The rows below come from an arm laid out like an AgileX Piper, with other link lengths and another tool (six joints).
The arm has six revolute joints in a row. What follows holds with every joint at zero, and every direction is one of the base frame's. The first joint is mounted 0.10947 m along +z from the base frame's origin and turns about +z. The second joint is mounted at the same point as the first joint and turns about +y. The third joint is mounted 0.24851 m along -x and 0.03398 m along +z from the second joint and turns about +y. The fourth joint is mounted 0.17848 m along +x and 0.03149 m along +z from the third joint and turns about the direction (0.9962, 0, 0.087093). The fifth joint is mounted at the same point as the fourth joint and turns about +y. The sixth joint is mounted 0.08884 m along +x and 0.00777 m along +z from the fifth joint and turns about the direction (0.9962, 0, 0.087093). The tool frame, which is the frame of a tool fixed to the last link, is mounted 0.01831 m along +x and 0.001 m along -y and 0.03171 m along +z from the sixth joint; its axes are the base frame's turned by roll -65.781, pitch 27.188 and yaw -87.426 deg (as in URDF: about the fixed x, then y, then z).
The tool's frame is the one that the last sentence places.
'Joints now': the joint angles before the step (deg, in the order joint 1, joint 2, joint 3, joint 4, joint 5, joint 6). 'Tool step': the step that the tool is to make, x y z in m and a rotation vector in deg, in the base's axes. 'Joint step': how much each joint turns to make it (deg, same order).
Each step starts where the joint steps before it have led.
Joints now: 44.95 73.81 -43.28 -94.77 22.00 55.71
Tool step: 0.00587 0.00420 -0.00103 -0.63 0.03 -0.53
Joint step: 0.00 1.86 -1.39 -0.02 0.66 -0.14
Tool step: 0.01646 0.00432 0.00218 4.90 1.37 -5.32
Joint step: -0.06 3.93 -3.38 0.07 2.99 6.84
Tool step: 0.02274 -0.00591 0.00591 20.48 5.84 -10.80
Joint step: -1.94 3.81 -3.81 0.13 0.36 22.95
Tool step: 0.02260 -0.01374 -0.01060 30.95 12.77 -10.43
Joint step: -5.00 3.40 -2.17 -0.22 -8.84 33.38
